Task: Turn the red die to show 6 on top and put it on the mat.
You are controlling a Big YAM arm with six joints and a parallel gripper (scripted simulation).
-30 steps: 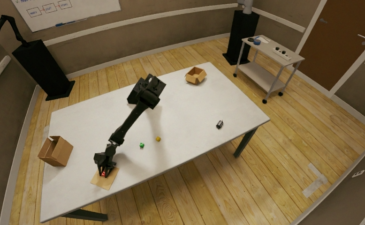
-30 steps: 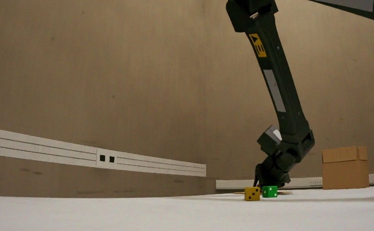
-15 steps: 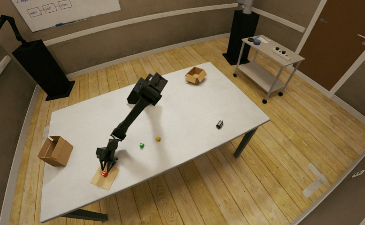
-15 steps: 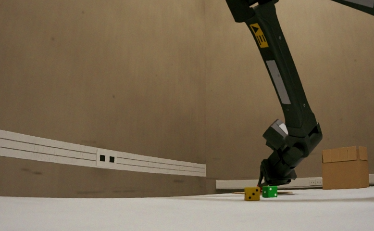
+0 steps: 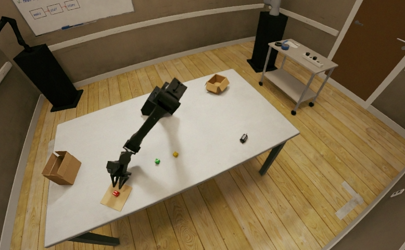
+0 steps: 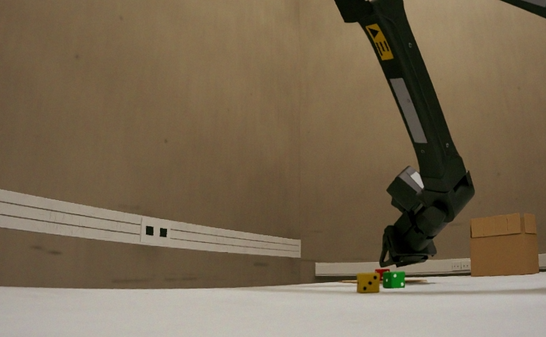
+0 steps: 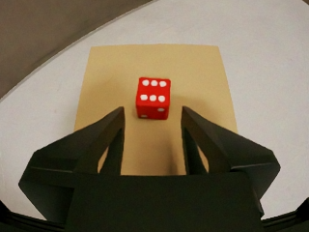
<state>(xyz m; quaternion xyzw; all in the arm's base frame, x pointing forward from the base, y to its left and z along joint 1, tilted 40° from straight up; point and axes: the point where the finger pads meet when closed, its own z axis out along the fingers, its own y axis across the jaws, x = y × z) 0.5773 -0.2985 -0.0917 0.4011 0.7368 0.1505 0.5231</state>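
The red die lies 3 cm ahead of my hand, 2 cm below it and 1 cm to the right of it. Round my hand: yellow die (34 cm to the left, 16 cm behind, 3 cm below); tan mat (4 cm below, 3 cm ahead, 2 cm to the right); green die (23 cm to the left, 13 cm behind, 3 cm below).
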